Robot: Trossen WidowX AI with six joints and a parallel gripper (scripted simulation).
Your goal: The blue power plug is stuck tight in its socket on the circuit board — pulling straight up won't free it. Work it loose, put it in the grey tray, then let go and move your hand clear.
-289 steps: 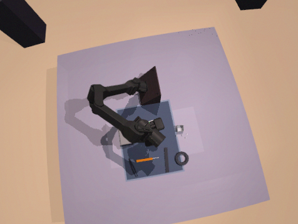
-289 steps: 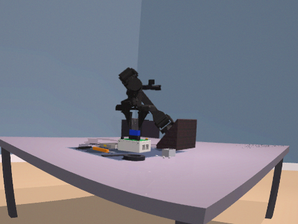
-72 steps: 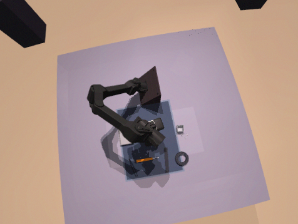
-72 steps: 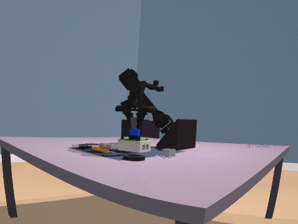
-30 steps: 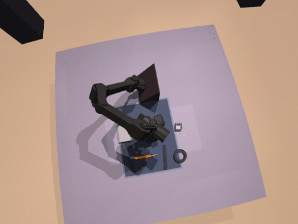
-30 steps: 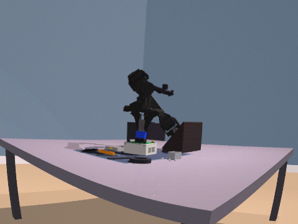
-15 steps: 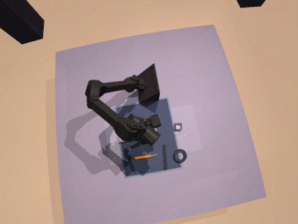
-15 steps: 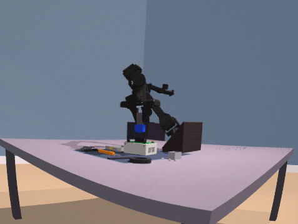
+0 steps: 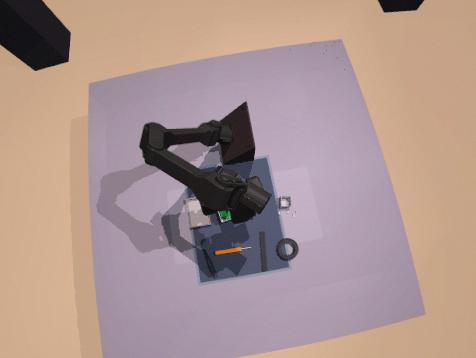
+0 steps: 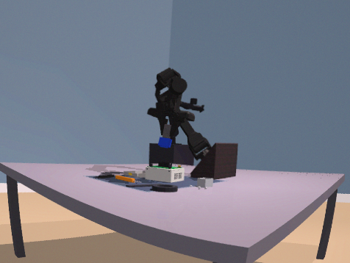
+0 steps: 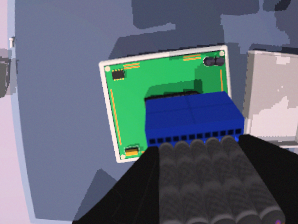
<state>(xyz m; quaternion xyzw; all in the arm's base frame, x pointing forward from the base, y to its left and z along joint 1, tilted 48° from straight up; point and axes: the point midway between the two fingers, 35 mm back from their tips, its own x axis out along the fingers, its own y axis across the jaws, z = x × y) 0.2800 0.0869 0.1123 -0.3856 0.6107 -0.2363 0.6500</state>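
The grey tray is 10 mm behind my gripper tip, 150 mm to the right of it and 170 mm below it. Also, from my gripper tip: black bar (190 mm ahead, 80 mm to the left, 170 mm below); dark blue mat (40 mm ahead, 10 mm to the right, 170 mm below); blue power plug (10 mm below).
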